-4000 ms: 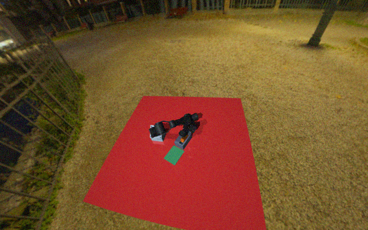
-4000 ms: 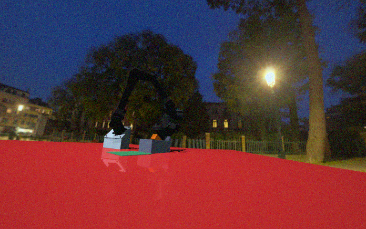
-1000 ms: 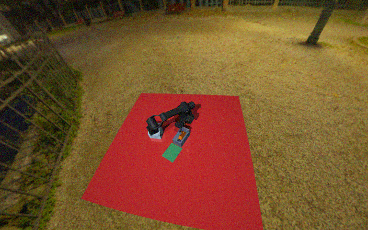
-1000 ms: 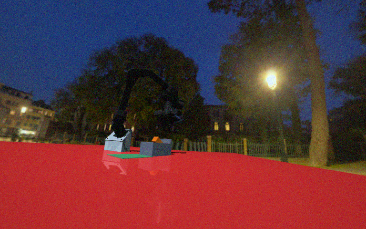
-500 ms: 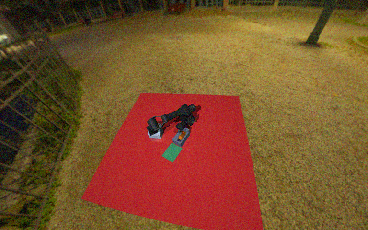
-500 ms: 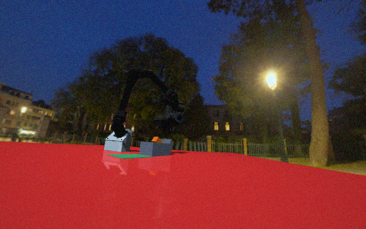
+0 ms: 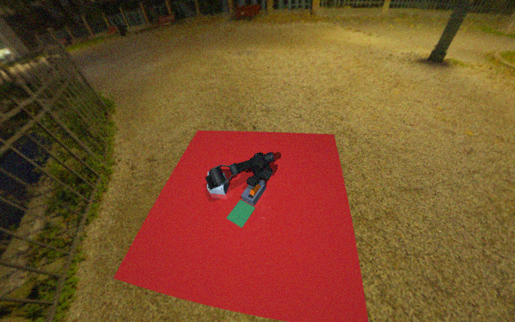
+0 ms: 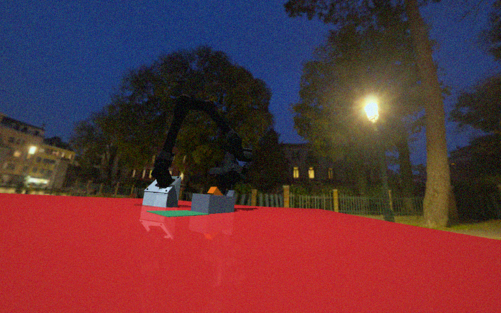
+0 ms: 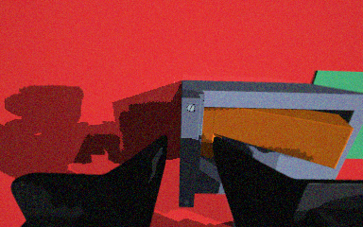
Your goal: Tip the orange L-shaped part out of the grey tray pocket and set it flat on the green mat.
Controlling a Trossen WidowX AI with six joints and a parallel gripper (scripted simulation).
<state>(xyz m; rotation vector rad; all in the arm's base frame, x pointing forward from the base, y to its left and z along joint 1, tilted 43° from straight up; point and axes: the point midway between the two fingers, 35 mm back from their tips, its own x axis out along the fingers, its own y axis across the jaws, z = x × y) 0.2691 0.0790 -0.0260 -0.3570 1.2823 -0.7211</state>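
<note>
The orange L-shaped part lies 40 mm to the right of my gripper tip, 30 mm below it and 20 mm behind it. From my gripper tip the other things lie so: green mat: 210 mm to the right, 90 mm below, 70 mm behind.
</note>
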